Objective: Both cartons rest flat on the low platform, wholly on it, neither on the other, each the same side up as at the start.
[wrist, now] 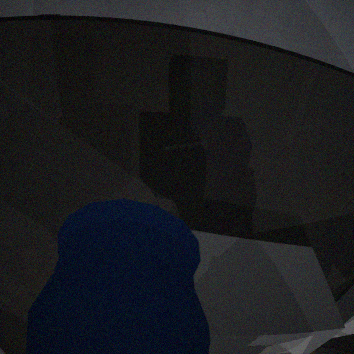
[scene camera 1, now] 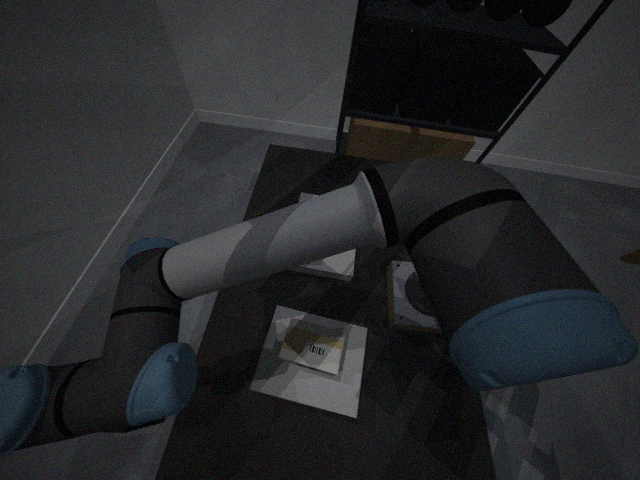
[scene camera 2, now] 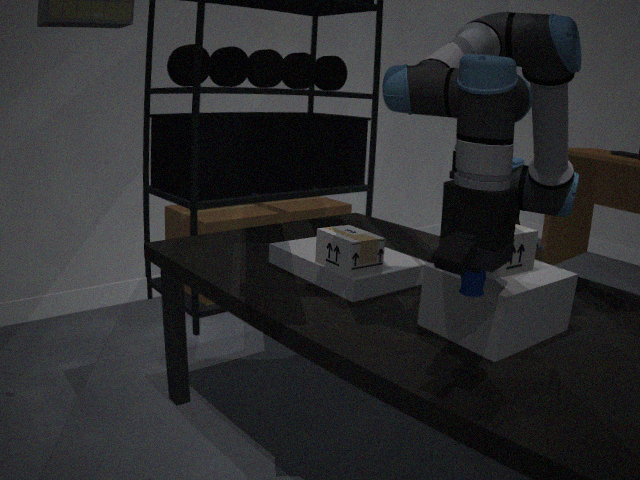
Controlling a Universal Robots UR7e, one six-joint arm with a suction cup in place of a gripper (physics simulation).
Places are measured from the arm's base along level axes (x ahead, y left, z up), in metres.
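Where they show: hand at its tool point: (wrist: 126,258) (scene camera 2: 471,291).
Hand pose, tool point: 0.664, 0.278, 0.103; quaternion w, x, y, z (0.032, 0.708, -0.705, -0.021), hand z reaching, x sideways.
Note:
Each offset is from my tool point to the top centre of the thing, as dx, dy, dz. Level surfaces: height alone.
One white carton with tan tape @(-0.251, -0.436, -0.046) (scene camera 2: 351,248) lies flat on the low white platform @(-0.331, -0.505, -0.122) (scene camera 2: 361,288) (scene camera 1: 336,263), arrows upward. The arm hides it in scene camera 1. The other carton @(-0.292, -0.098, +0.029) (scene camera 2: 526,248) (scene camera 1: 312,353) lies flat on the tall white block @(-0.297, -0.081, -0.050) (scene camera 2: 537,312) (scene camera 1: 299,390), arrows upward; the gripper body hides its left part in scene camera 2. My gripper's blue suction cup (scene camera 2: 472,289) (wrist: 120,280) hangs low at the near edge of the tall block, in front of that carton. No carton shows attached to it. The block (wrist: 255,280) shows beside the cup in the wrist view.
Both supports stand on a dark table @(dz -0.170) (scene camera 2: 248,284) (scene camera 1: 248,444). A black shelf rack (scene camera 2: 195,155) stands behind it, with a wooden box (scene camera 2: 232,217) on its lower level. A wooden desk (scene camera 2: 610,180) stands at the right. The arm spans over the low platform in scene camera 1.

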